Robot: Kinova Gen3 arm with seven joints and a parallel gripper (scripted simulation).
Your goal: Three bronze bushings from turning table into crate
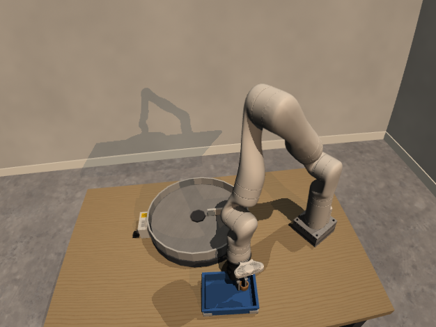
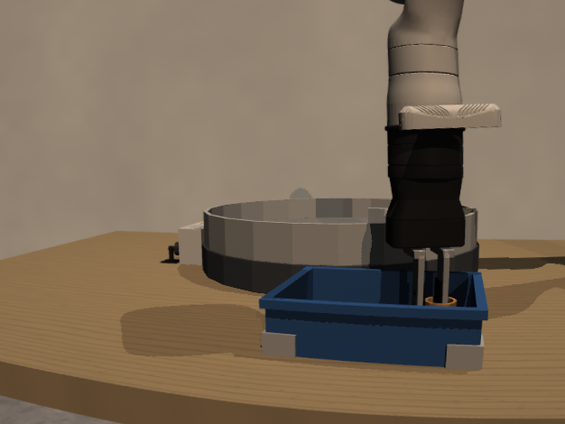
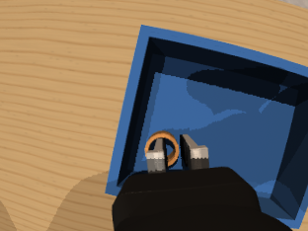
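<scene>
My gripper is now 50 mm short of the blue crate, 20 mm to the right of it and 10 mm above it. Also, from my hand: round grey turning table: 110 mm ahead, 340 mm to the right, 20 mm above.
</scene>
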